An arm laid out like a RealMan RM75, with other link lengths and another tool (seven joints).
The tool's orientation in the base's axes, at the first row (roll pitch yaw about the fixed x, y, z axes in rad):
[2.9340, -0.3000, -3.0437]
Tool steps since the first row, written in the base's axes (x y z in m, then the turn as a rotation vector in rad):
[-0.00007, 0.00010, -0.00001, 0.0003, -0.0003, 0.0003]
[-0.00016, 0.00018, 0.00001, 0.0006, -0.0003, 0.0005]
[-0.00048, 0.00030, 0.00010, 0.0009, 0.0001, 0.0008]
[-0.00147, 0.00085, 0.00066, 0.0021, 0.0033, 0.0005]
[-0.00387, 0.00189, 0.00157, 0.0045, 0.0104, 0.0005]
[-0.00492, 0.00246, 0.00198, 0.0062, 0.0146, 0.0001]
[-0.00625, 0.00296, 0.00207, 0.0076, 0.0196, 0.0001]
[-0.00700, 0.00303, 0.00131, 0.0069, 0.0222, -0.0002]
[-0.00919, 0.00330, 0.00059, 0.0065, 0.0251, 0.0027]
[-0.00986, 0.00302, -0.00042, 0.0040, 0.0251, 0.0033]
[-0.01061, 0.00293, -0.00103, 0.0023, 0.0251, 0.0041]
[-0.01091, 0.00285, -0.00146, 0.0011, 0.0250, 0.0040]
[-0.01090, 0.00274, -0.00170, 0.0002, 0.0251, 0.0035]
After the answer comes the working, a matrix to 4 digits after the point.
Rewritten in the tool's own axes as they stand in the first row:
[0.00005, 0.00010, 0.00005, -0.0002, -0.0002, -0.0004]
[0.00014, 0.00018, 0.00007, -0.0004, -0.0002, -0.0007]
[0.00046, 0.00033, 0.00011, -0.0006, 0.0002, -0.0010]
[0.00151, 0.00101, -0.00001, -0.0022, 0.0033, -0.0005]
[0.00397, 0.00230, 0.00006, -0.0051, 0.0101, 0.0000]
[0.00503, 0.00297, 0.00010, -0.0072, 0.0141, 0.0006]
[0.00628, 0.00353, 0.00051, -0.0090, 0.0190, 0.0010]
[0.00676, 0.00347, 0.00147, -0.0087, 0.0215, 0.0020]
[0.00860, 0.00367, 0.00286, -0.0077, 0.0249, -0.0001]
[0.00897, 0.00322, 0.00396, -0.0052, 0.0251, 0.0001]
[0.00951, 0.00304, 0.00475, -0.0033, 0.0253, -0.0001]
[0.00968, 0.00289, 0.00523, -0.0022, 0.0252, 0.0003]
[0.00961, 0.00273, 0.00543, -0.0015, 0.0253, 0.0011]

The tool's axes in the first row as the columns of a matrix, in the base's axes (rounded; the answer above uses it unrounded):
[-0.9508, -0.0350, -0.3079]
[-0.0934, 0.9798, 0.1769]
[0.2955, 0.1969, -0.9348]

